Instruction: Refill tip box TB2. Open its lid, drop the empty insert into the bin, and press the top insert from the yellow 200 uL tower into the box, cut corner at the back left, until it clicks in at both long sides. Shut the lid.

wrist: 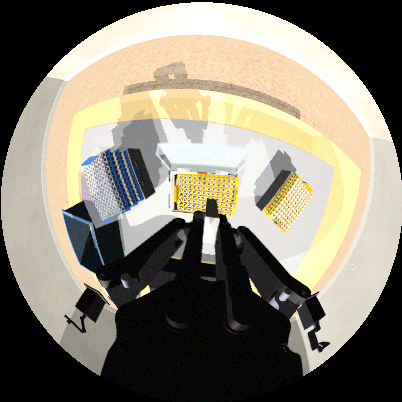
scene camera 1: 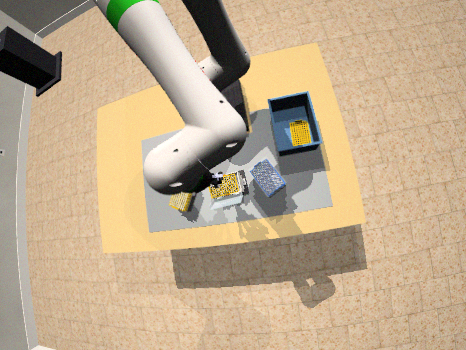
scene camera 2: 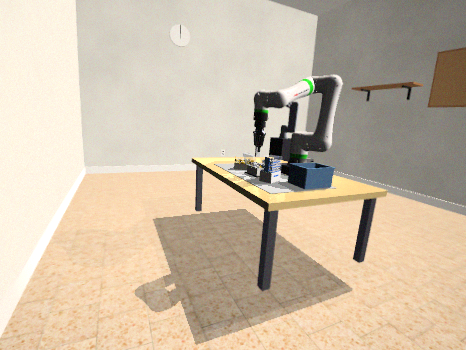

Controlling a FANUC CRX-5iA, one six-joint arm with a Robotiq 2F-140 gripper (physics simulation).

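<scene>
Tip box TB2 (scene camera 1: pixel 244 183) (wrist: pixel 172 192) stands mid-mat with its clear lid (scene camera 1: pixel 226 202) (wrist: pixel 202 156) open on the side away from the arm. A yellow insert full of tips (scene camera 1: pixel 225 185) (wrist: pixel 200 191) lies on the box; its right end in the wrist view hides the box's rim there. Whether it is clicked in or level cannot be told. My gripper (scene camera 1: pixel 216 179) (scene camera 2: pixel 257 153) (wrist: pixel 209 207) is shut and empty, its tips over the insert's arm-side edge; contact is unclear. The yellow tower (scene camera 1: pixel 180 201) (wrist: pixel 289 200) stands beside the box. An empty yellow insert (scene camera 1: pixel 300 133) lies in the bin (scene camera 1: pixel 300 149) (scene camera 2: pixel 310 177) (wrist: pixel 80 242).
A tilted-looking blue tip tower (scene camera 1: pixel 268 177) (scene camera 2: pixel 272 164) (wrist: pixel 112 185) stands between the box and the bin. The towers and box stand on a grey mat (scene camera 1: pixel 160 220) on the yellow table (scene camera 1: pixel 120 200). The arm's wrist passes above the yellow tower.
</scene>
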